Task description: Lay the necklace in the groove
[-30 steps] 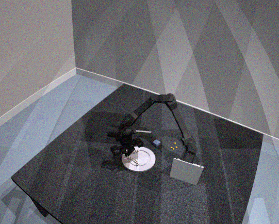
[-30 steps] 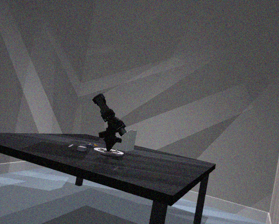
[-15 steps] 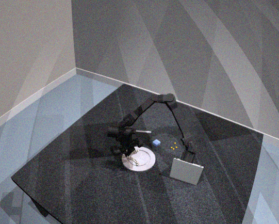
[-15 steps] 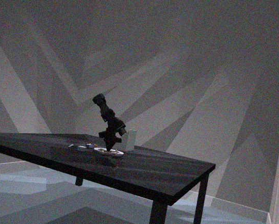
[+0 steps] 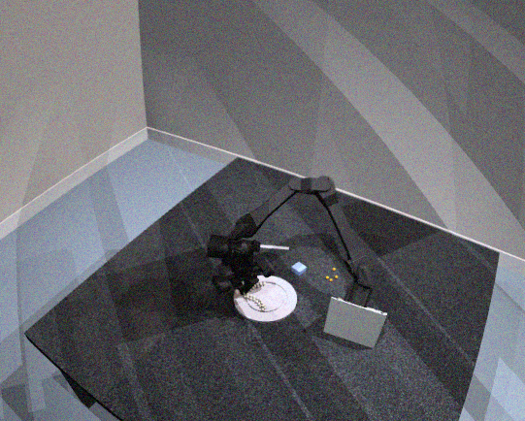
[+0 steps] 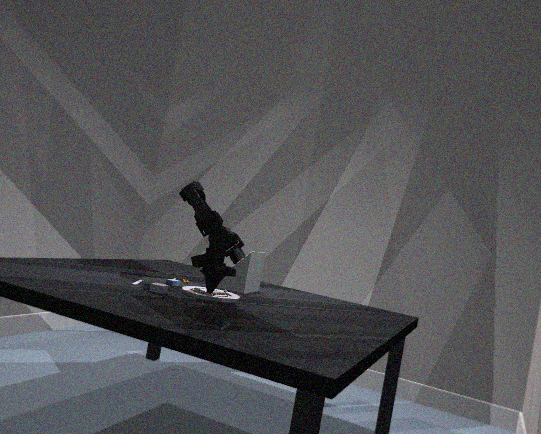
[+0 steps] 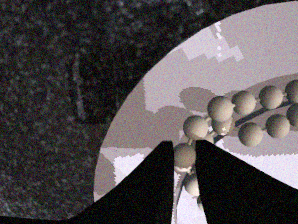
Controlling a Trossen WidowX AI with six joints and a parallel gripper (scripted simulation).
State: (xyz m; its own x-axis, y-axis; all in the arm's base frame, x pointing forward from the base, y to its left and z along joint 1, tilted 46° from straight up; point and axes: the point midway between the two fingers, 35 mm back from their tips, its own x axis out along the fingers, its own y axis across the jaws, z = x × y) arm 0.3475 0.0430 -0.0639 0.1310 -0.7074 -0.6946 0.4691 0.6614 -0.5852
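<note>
My gripper tip is now 6 cm past the round white bead board, 3 cm to the left of it and 1 cm above it. Also, from my gripper tip: small white block (13 cm to the right, 10 cm ahead, 1 cm below); small blue cube (21 cm to the right, 8 cm behind, 1 cm below); thin white stick (25 cm to the right, 5 cm ahead, 2 cm below).
</note>
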